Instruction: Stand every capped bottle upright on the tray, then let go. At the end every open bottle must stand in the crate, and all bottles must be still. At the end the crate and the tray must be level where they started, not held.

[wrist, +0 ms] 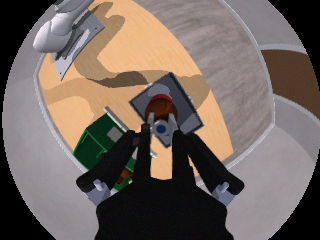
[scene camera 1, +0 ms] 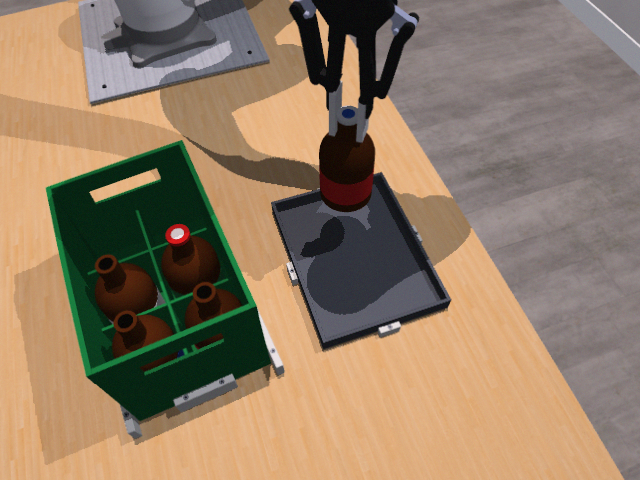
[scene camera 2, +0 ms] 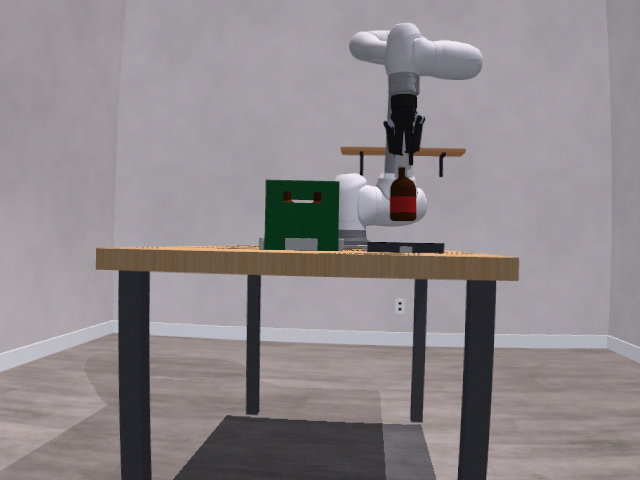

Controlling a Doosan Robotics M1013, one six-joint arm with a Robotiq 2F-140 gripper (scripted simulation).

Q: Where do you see a green crate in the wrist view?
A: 104,131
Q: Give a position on a dark tray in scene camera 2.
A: At 371,246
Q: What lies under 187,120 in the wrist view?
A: A dark tray.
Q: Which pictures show my gripper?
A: The wrist view, scene camera 1 and scene camera 2: all of them.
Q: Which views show the green crate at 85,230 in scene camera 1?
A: The wrist view, scene camera 1 and scene camera 2: all of them.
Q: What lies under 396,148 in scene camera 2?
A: My gripper.
